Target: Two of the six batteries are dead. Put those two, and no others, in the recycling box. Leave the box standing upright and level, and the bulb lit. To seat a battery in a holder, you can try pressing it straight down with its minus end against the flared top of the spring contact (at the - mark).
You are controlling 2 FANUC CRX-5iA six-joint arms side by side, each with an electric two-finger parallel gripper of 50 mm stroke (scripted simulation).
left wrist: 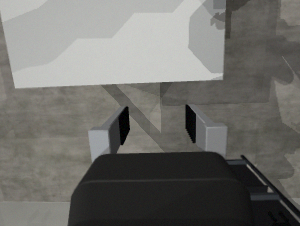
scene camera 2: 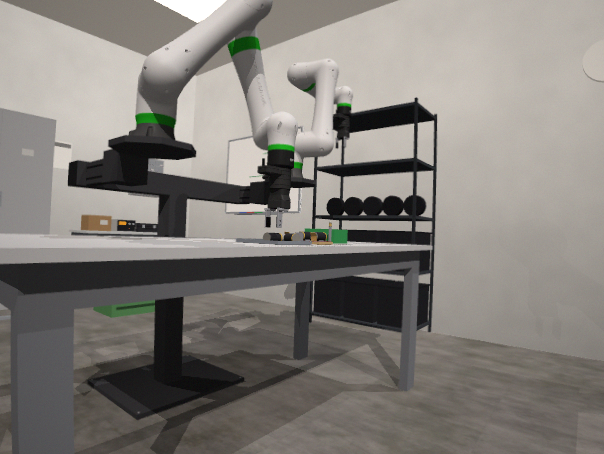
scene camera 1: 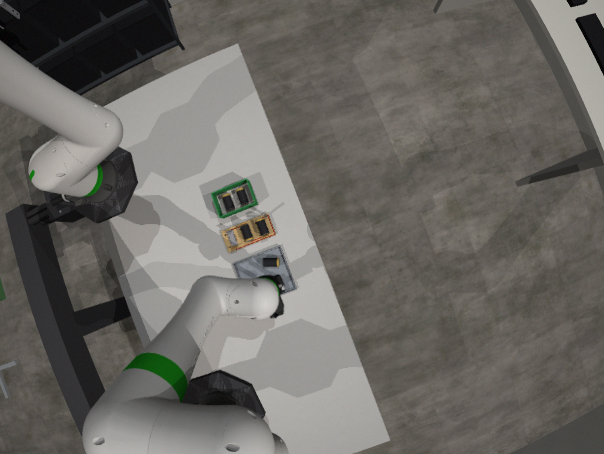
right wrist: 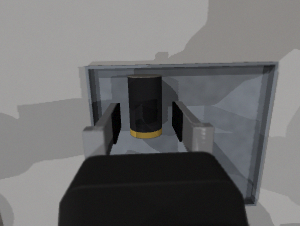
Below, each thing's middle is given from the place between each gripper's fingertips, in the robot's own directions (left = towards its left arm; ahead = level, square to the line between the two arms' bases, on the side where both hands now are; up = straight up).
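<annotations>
Grey tray (scene camera 1: 251,267): 7 cm below my right hand (scene camera 2: 273,227), 6 cm to the left of it and 3 cm behind it.
Counted from my left hand, the grey tray is 59 cm below, 102 cm to the right and 22 cm ahead.
</annotations>
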